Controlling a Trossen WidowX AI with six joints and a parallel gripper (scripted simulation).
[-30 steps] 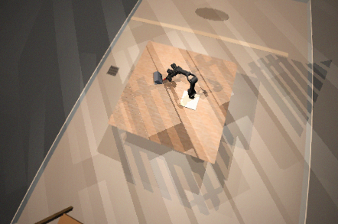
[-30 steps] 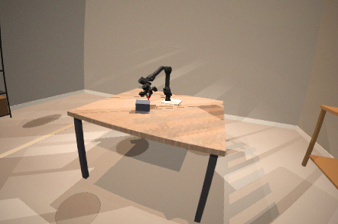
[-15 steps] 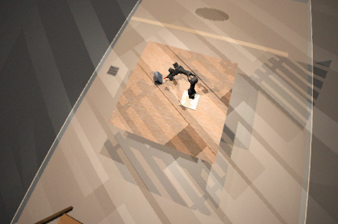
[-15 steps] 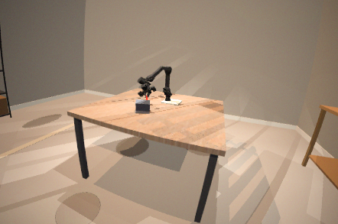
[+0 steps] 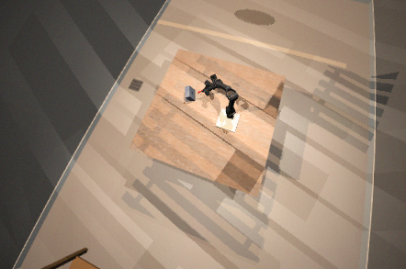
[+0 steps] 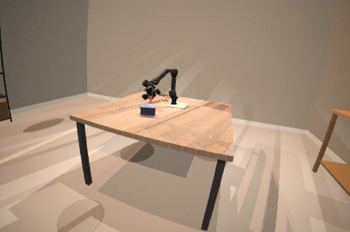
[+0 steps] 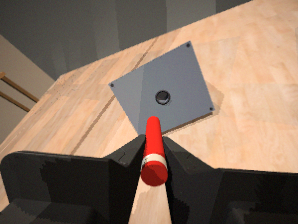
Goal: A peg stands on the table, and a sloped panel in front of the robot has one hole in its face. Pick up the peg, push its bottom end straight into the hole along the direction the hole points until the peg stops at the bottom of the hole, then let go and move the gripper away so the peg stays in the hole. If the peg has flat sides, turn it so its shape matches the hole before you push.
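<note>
Right now the grey sloped panel is 120 mm ahead of my gripper tip, 60 mm below it and 20 mm to the left of it. From my gripper tip the other things lie so: red round peg: 10 mm to the right, 10 mm behind, 10 mm above.
</note>
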